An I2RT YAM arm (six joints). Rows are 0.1 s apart.
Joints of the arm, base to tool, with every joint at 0 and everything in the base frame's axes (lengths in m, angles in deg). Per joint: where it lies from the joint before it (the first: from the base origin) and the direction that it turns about. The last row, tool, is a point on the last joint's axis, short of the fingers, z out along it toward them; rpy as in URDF.
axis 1: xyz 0 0 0.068 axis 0 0 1
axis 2: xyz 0.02 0.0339 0.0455 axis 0 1 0
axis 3: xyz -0.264 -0.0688 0 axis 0 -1 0
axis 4: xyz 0.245 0.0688 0.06 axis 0 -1 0
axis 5: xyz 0.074 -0.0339 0.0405 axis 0 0 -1
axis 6: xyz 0.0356 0 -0.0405 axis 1 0 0
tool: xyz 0 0 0 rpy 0 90 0
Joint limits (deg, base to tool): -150..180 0..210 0..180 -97..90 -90..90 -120..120
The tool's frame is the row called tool.
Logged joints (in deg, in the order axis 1, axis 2, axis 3, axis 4, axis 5, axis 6), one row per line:
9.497, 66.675, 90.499, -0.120, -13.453, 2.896
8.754, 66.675, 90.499, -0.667, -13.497, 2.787
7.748, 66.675, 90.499, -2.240, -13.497, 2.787
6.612, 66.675, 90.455, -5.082, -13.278, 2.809
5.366, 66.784, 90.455, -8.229, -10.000, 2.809
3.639, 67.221, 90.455, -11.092, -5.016, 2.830
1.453, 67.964, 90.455, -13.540, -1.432, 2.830
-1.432, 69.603, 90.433, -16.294, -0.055, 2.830
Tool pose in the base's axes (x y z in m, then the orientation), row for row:
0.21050, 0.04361, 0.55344, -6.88, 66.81, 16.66
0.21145, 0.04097, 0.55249, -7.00, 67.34, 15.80
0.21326, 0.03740, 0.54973, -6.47, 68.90, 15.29
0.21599, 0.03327, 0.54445, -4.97, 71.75, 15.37
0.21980, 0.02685, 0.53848, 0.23, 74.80, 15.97
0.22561, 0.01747, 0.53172, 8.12, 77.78, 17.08
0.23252, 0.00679, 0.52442, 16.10, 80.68, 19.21
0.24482, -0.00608, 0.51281, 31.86, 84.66, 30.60
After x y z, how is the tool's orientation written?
As angles about the fixed x, y, z axes (roll, pitch, yaw), in degrees.
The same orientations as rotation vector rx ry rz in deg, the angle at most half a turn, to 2 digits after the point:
-15.76, 65.46, 18.72
-15.43, 66.07, 18.03
-14.84, 67.74, 17.27
-13.91, 70.76, 16.41
-10.22, 74.31, 13.48
-4.78, 77.85, 8.85
-0.21, 81.08, 4.56
3.13, 85.41, 1.17

